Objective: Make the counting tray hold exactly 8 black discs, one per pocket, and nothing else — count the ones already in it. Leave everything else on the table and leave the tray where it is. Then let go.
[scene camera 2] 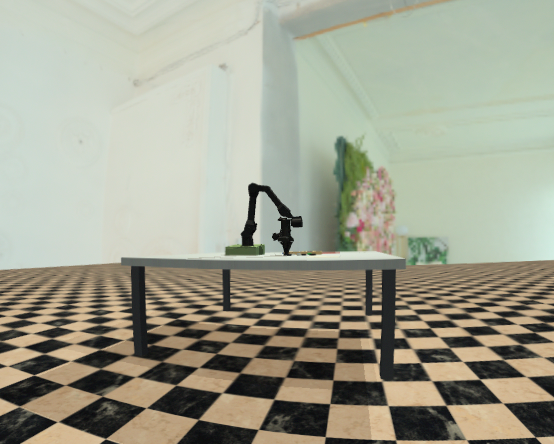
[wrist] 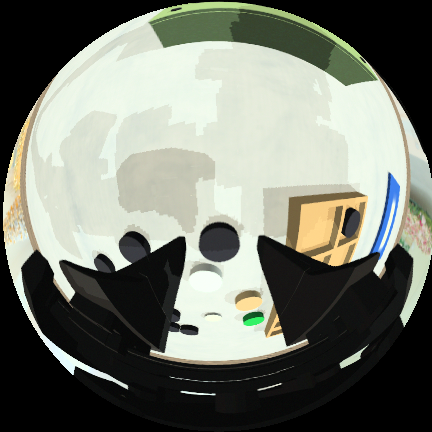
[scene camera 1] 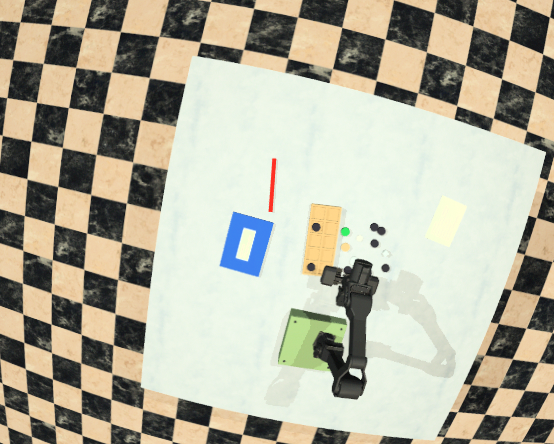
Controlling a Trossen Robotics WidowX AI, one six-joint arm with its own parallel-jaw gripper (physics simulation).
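Note:
The tan counting tray (scene camera 1: 334, 215) (wrist: 317, 225) has two columns of pockets. One black disc (scene camera 1: 316, 227) sits in its left column, and another black disc (scene camera 1: 311, 267) (wrist: 351, 223) sits in that column's near end pocket. My gripper (scene camera 2: 286, 254) (wrist: 221, 241) is open and low at the table, right of the tray's near end; the arm hides its fingers in scene camera 1. A loose black disc (scene camera 1: 348, 270) (wrist: 215, 245) shows between the fingertips in the wrist view, with gaps at both sides. Other loose black discs (scene camera 1: 374, 243) (wrist: 134, 247) lie right of the tray, some partly hidden by a finger in the wrist view.
A green disc (scene camera 1: 345, 231) (wrist: 253, 319), a tan disc (scene camera 1: 345, 247) (wrist: 248, 301) and a white disc (wrist: 205, 278) lie near the tray. Left are a blue frame (scene camera 1: 230, 250) and a red bar (scene camera 1: 272, 185). A cream card (scene camera 1: 446, 221) lies right; the green base (scene camera 1: 300, 345) is near.

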